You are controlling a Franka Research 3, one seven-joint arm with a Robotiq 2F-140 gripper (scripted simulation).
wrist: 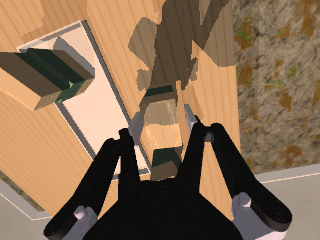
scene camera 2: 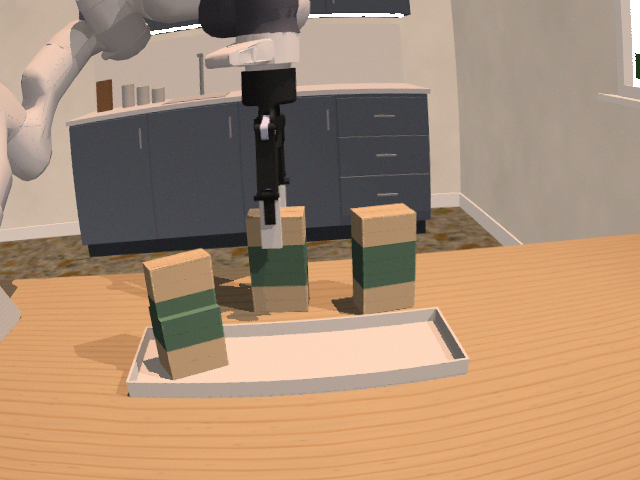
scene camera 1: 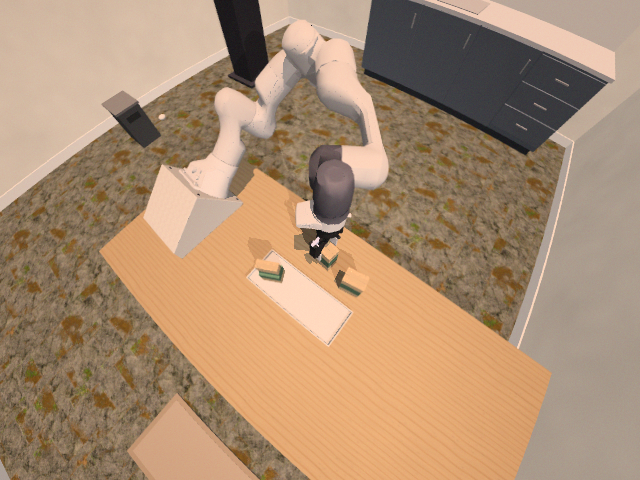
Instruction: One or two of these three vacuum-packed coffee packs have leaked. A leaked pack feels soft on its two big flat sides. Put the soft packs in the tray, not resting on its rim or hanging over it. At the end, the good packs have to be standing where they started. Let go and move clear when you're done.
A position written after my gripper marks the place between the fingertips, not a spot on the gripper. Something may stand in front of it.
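Note:
My gripper is there in scene camera 2 [scene camera 2: 275,237], and I find it in the wrist view too [wrist: 163,114]. As for the white tray, I see it in scene camera 2 [scene camera 2: 298,350], in the wrist view [wrist: 97,114] and also in scene camera 1 [scene camera 1: 320,313].

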